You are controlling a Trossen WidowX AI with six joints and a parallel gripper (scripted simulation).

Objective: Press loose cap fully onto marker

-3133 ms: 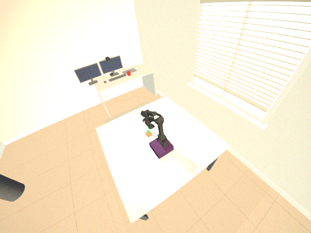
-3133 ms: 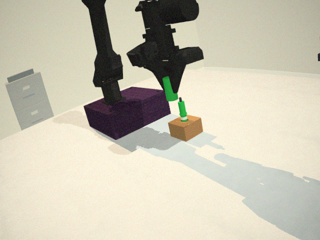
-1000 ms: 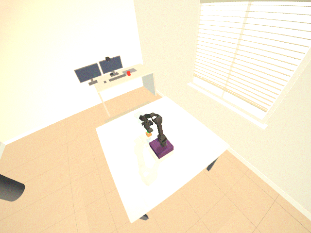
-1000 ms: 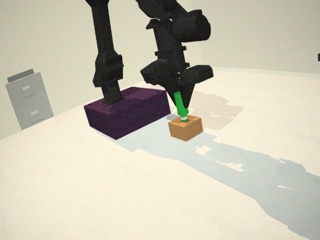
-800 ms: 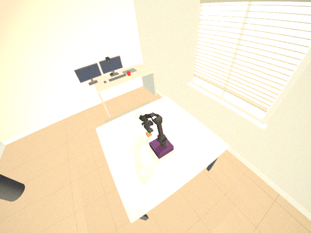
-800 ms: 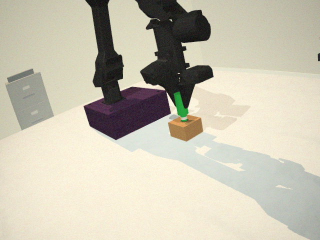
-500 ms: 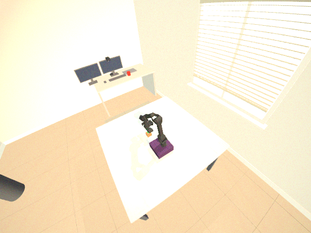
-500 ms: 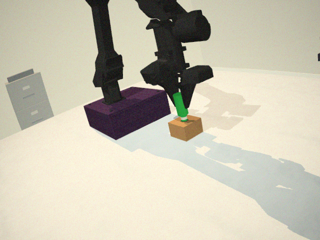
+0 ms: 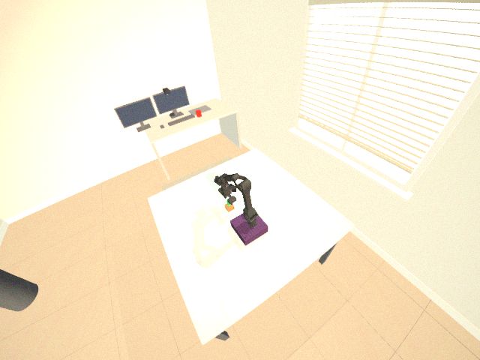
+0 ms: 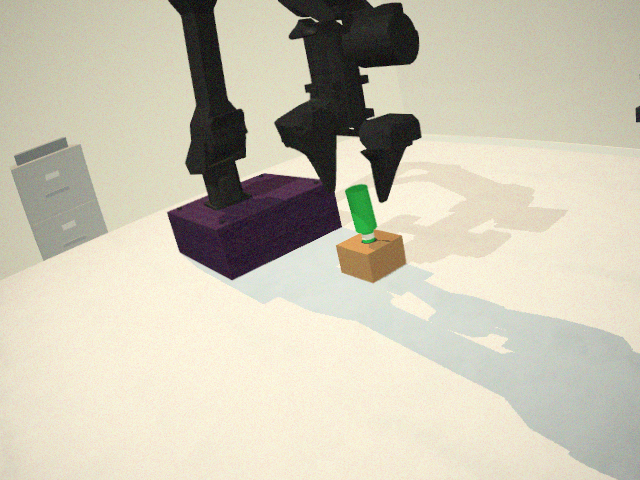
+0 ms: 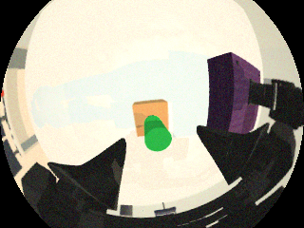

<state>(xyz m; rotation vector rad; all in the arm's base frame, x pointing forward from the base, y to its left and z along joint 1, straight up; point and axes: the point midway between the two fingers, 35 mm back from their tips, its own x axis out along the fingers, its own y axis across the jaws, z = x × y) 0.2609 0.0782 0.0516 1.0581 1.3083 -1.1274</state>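
Right now the green cap is 1 cm below my gripper tip and 1 cm ahead of it. Round my gripper tip: holder block (8 cm below, 1 cm ahead).
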